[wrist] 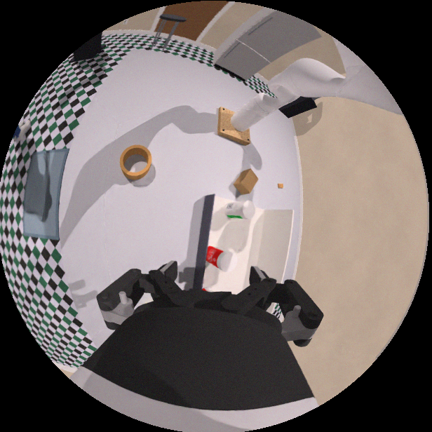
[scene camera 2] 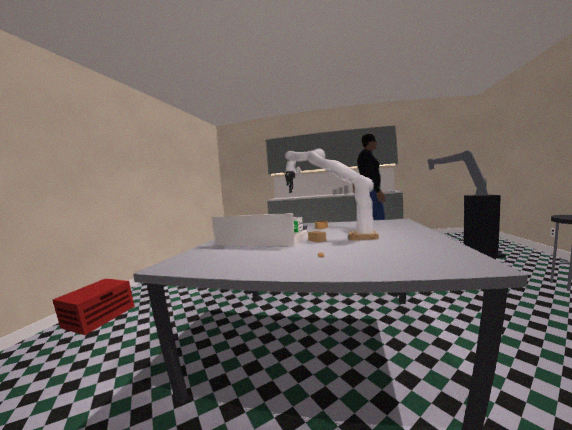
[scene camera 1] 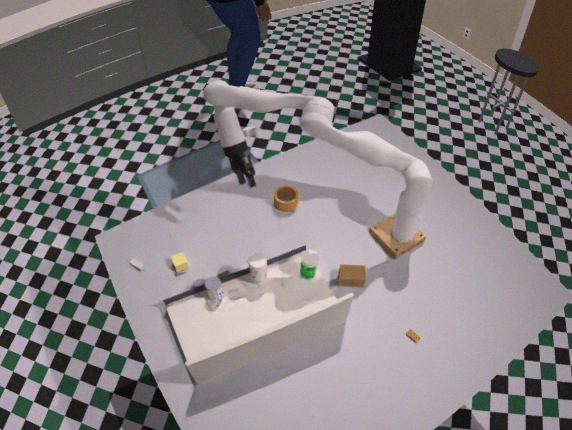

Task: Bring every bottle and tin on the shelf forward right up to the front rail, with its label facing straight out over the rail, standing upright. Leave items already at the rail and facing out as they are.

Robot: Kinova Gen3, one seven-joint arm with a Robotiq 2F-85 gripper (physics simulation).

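Where they show: gripper, fingertip midpoint: [scene camera 2: 289, 189] [scene camera 1: 248, 185]; arm's base, origin of the base link: [scene camera 2: 364, 232] [scene camera 1: 402, 233].
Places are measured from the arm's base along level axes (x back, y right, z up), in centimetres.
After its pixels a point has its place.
Note:
A white-capped bottle with green [scene camera 1: 308, 269] {y 2.9, x -42.8, z 7.6 cm} [scene camera 2: 297, 225] {y 2.3, x -40.8, z 5.9 cm} [wrist: 239, 210] stands upright on the shelf [scene camera 1: 240, 325] {y 0.0, x -71.1, z 0.8 cm} [scene camera 2: 255, 230] {y -13.7, x -63.0, z 6.6 cm} [wrist: 239, 272], set back from the dark front rail [scene camera 1: 182, 295] {y 19.1, x -82.9, z 2.7 cm} [wrist: 204, 240]. Its green panel shows from behind; its rail side shows white with small dark print. A white-capped bottle [scene camera 1: 258, 270] {y 10.2, x -57.6, z 9.8 cm} [wrist: 220, 258] stands close to the rail, its red label towards it. A grey-lidded tin [scene camera 1: 214, 288] {y 12.9, x -72.8, z 7.8 cm} stands near the rail; a red sliver of it shows in the wrist view, mostly hidden by the gripper. My gripper [scene camera 1: 246, 182] {y 28.5, x -49.7, z 28.9 cm} [scene camera 2: 290, 191] {y 28.5, x -49.7, z 28.9 cm} [wrist: 213, 271] is open and empty, high beyond the rail.
An orange ring [scene camera 1: 286, 205] {y 35.0, x -30.8, z 1.1 cm} [scene camera 2: 321, 225] {y 34.3, x -28.0, z 0.0 cm} [wrist: 123, 162], a brown block [scene camera 1: 352, 276] {y -5.2, x -29.5, z 2.2 cm} [scene camera 2: 317, 236] {y -8.1, x -27.7, z 0.7 cm} [wrist: 246, 181], a yellow cube [scene camera 1: 179, 262] {y 33.0, x -77.9, z 1.0 cm} and a small orange piece [scene camera 1: 413, 336] {y -34.8, x -24.6, z -1.9 cm} [wrist: 280, 185] lie around the shelf. A tall panel backs the shelf. A person [scene camera 1: 244, 40] [scene camera 2: 369, 165] stands beyond the table.

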